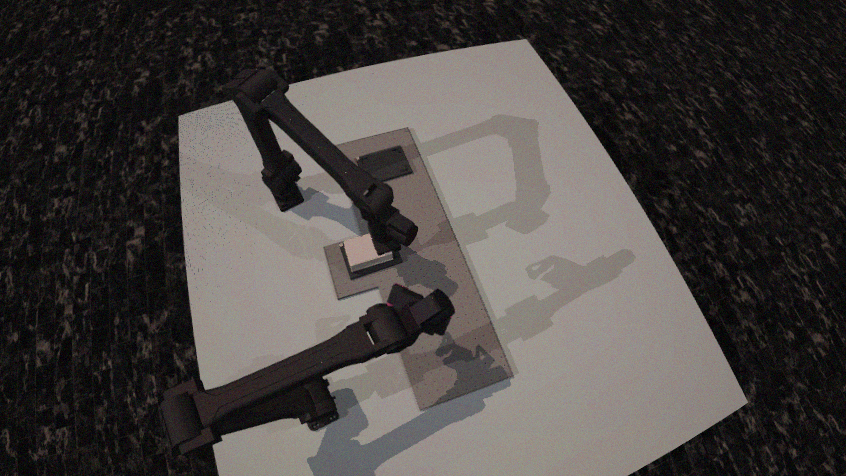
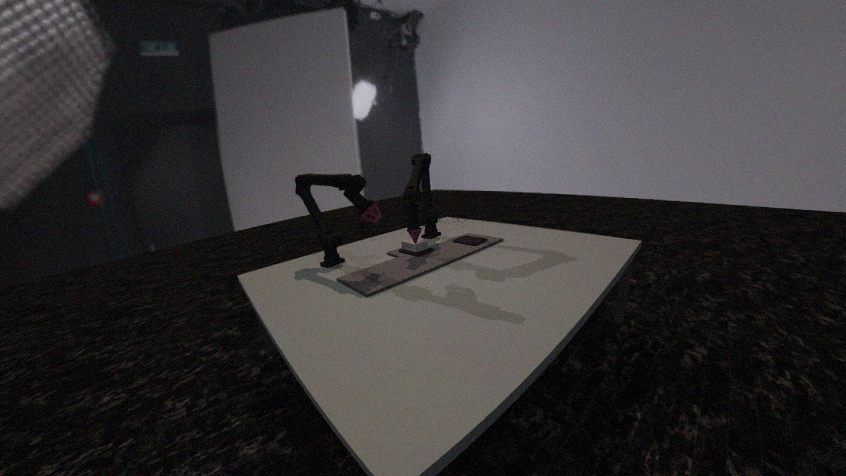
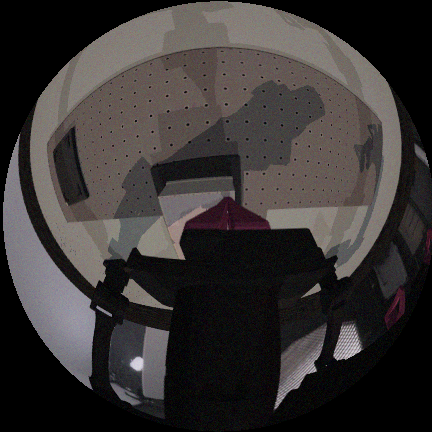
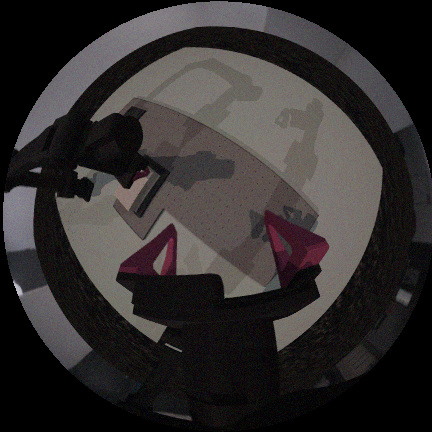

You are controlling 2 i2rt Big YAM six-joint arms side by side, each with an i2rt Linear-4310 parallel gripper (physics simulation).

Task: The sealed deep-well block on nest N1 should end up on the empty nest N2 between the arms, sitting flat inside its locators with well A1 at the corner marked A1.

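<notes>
The pale sealed block (image 1: 360, 253) (image 2: 421, 247) (image 3: 175, 205) (image 4: 129, 196) is on the dark nest N2 (image 1: 375, 269) (image 3: 195, 166) between the arms. Strips of nest show along two sides. Whether it is fully seated, and its A1 corner, cannot be made out. The other dark nest, N1 (image 1: 384, 163) (image 2: 470, 240) (image 3: 71, 167), is empty. My left gripper (image 2: 414, 240) (image 3: 227, 201) is shut with nothing between its fingers, its tips over or against the block's top; contact is unclear. My right gripper (image 2: 378, 214) (image 4: 218, 221) is open and empty, raised away from the block.
Both nests are on a brown perforated board (image 1: 467, 296) (image 2: 378, 284) (image 3: 300, 190) (image 4: 210, 185) on the white table (image 1: 591, 296) (image 2: 449, 355). The left arm (image 1: 319, 150) reaches over the board beside the block. The right arm (image 1: 295, 361) extends over the board's lower part.
</notes>
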